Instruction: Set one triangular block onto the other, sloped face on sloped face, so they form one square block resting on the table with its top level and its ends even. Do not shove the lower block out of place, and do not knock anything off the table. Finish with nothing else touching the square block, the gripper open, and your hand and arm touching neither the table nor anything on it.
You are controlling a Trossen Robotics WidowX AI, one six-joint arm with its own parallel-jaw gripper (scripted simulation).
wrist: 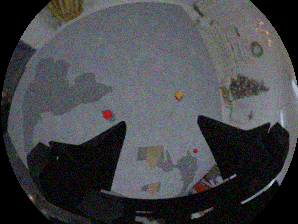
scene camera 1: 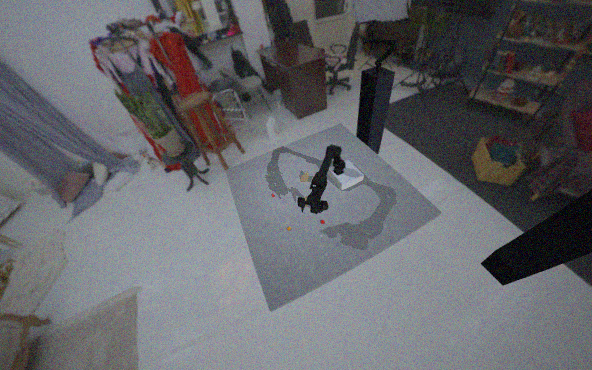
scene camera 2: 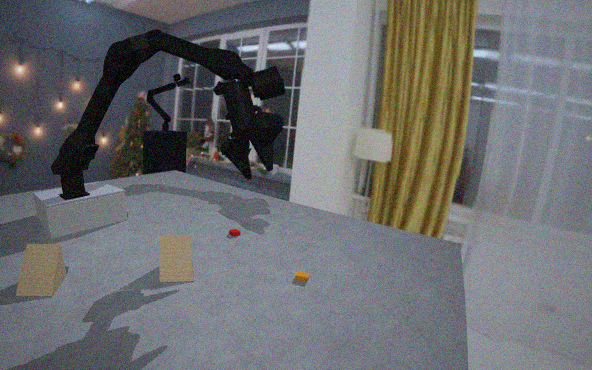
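Note:
There is my gripper (scene camera 2: 259, 175), and the wrist view gives me the gripper (wrist: 162, 121) as well. It is open, and my gripper holds nothing.

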